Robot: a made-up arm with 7 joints. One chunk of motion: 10 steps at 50 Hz.
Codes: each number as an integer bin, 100 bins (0 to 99) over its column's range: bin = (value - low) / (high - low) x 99, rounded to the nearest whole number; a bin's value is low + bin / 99 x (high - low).
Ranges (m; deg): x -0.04..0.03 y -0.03..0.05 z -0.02..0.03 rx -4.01..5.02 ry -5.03..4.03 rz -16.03..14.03
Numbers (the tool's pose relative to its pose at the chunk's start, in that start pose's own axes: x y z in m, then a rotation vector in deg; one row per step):
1: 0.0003 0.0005 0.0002 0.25 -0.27 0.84
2: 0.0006 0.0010 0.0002 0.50 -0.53 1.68
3: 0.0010 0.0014 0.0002 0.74 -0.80 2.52
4: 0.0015 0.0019 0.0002 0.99 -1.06 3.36
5: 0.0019 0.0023 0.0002 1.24 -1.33 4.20
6: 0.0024 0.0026 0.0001 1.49 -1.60 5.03
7: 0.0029 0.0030 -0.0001 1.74 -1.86 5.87
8: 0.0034 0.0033 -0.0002 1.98 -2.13 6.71
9: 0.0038 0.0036 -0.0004 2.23 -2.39 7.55
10: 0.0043 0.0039 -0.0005 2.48 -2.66 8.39
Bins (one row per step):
1: 57 38 40 47 52 56
2: 57 38 40 49 49 58
3: 58 39 40 52 46 61
4: 59 39 40 55 43 64
5: 59 40 40 58 40 67
6: 60 40 40 60 37 69
7: 61 41 39 63 35 72
8: 61 41 39 66 32 75
9: 62 42 39 68 29 78
10: 63 42 39 71 26 80

